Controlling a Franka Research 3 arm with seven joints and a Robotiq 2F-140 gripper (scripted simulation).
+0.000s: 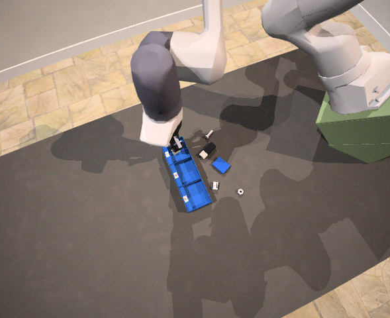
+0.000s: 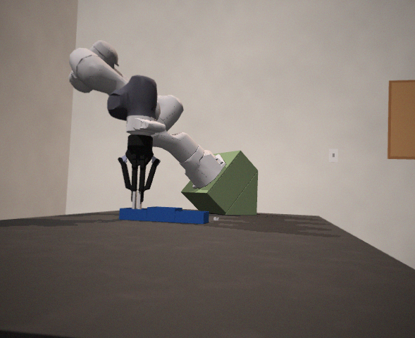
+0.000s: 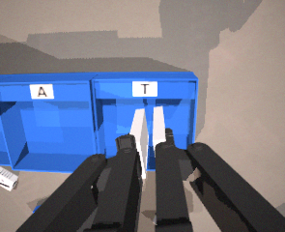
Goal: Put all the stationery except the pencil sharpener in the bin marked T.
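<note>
Right now my hand is 9 cm to the right of the blue bin, 3 cm above it and 2 cm short of it. Also, from my hand: black-and-white block 9 cm behind, 6 cm to the left, 4 cm below; white bolt 13 cm behind, 5 cm below, 2 cm to the left; flat blue block 14 cm to the left, 10 cm behind, 5 cm below.
</note>
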